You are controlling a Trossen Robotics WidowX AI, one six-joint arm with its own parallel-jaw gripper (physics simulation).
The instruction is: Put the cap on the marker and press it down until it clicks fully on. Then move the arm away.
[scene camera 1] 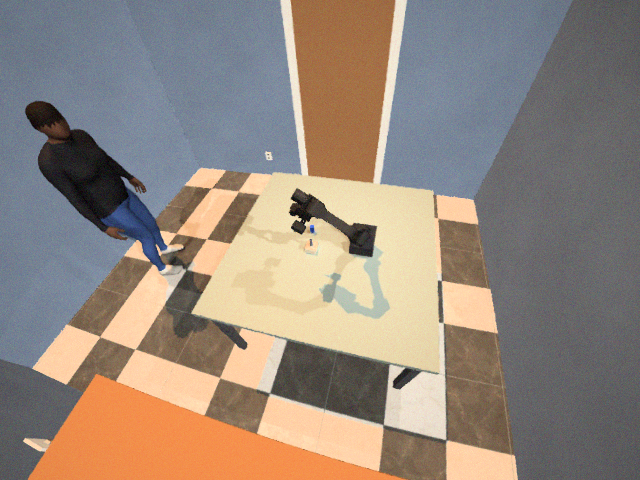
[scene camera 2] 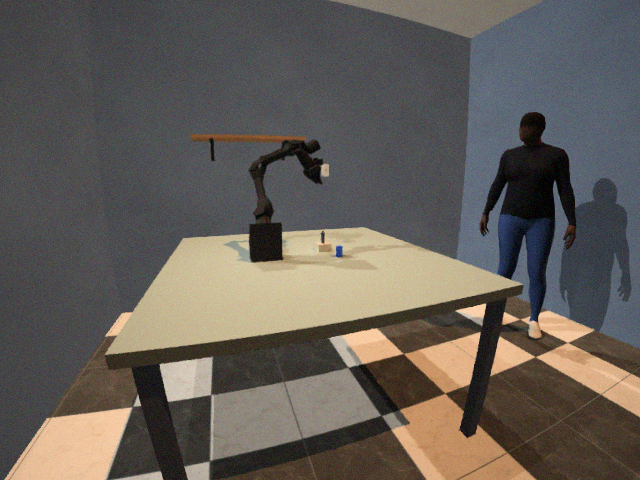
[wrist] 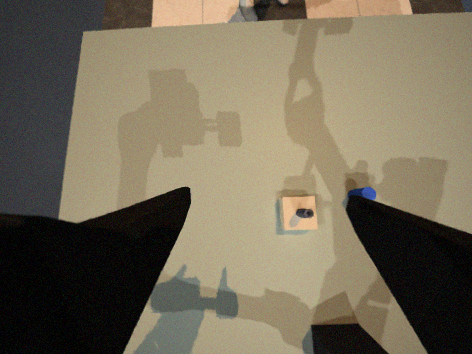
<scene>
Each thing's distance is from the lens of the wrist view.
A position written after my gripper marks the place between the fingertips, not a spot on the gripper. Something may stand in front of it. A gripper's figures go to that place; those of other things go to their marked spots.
my gripper [wrist: 267, 198]: 0.11 m
pale block [wrist: 289, 220]: 0.42 m
</scene>
